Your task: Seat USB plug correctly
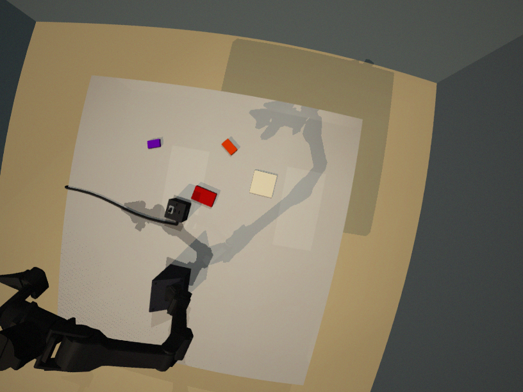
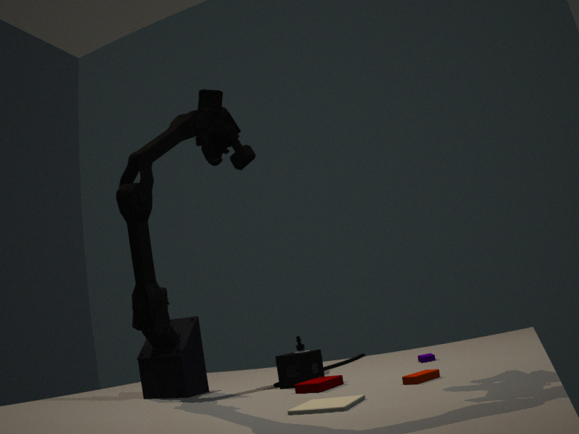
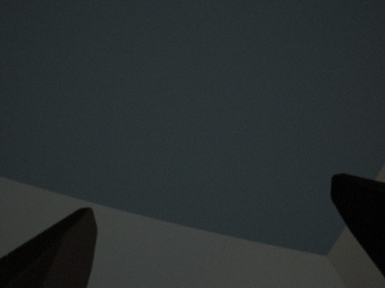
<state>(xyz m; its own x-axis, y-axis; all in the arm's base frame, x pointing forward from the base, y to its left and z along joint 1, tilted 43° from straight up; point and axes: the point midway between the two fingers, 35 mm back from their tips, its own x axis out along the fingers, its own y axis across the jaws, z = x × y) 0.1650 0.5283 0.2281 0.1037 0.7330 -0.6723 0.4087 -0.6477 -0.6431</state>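
My gripper tip is now 57 cm above the USB plug, 19 cm to the left of it and 15 cm short of it. Also, from my gripper tip: metal-framed socket 59 cm below, 19 cm to the right, 15 cm ahead; then red block 65 cm below, 30 cm to the right, 22 cm ahead; then purple block 65 cm below, 41 cm ahead, 4 cm to the right.
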